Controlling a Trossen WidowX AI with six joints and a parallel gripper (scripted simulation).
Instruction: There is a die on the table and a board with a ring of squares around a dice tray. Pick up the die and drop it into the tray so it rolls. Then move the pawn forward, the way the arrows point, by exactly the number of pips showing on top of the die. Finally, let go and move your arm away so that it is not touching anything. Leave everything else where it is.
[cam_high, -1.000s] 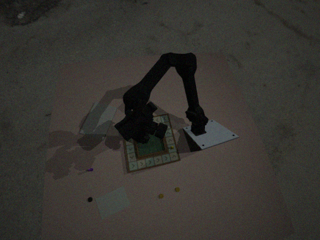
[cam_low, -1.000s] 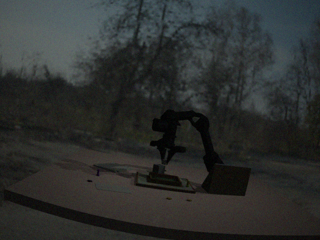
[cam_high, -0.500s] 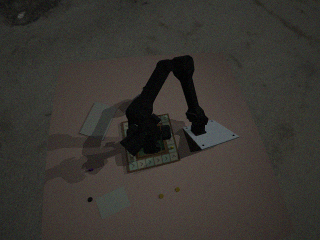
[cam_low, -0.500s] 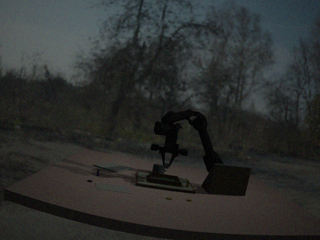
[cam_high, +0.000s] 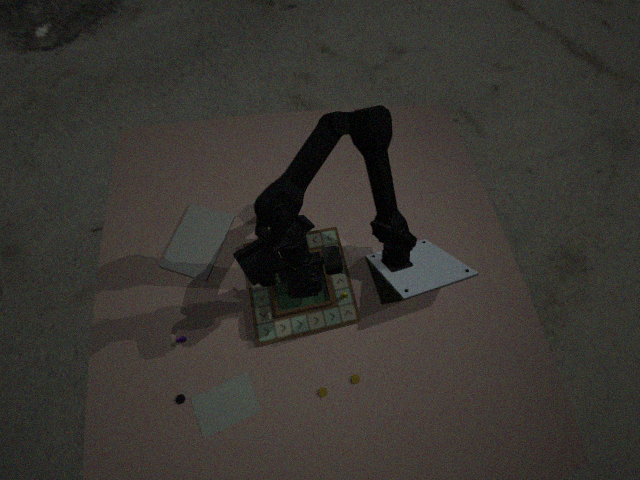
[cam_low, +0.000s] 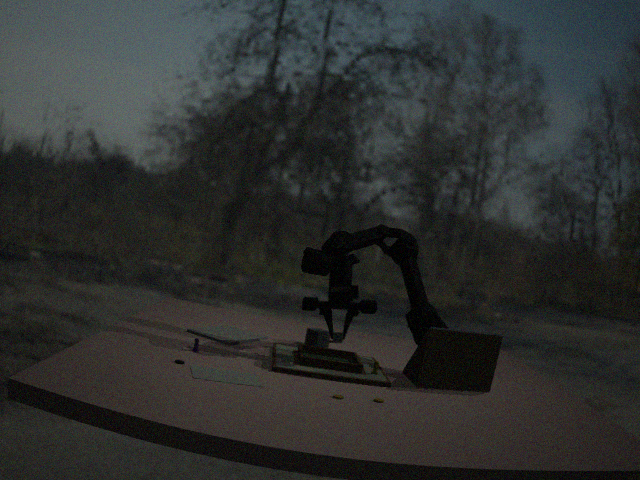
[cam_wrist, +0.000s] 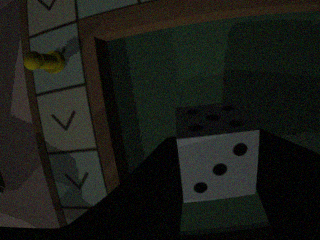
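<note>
Right now my gripper tip is 10 cm past the yellow pawn, 6 cm to the right of it and 5 cm above it. From my gripper tip the other things lie so: green dice tray 7 cm below, 1 cm to the right, 1 cm ahead; then white die right at my gripper tip; then purple piece 35 cm ahead, 6 cm below, 5 cm to the left.
</note>
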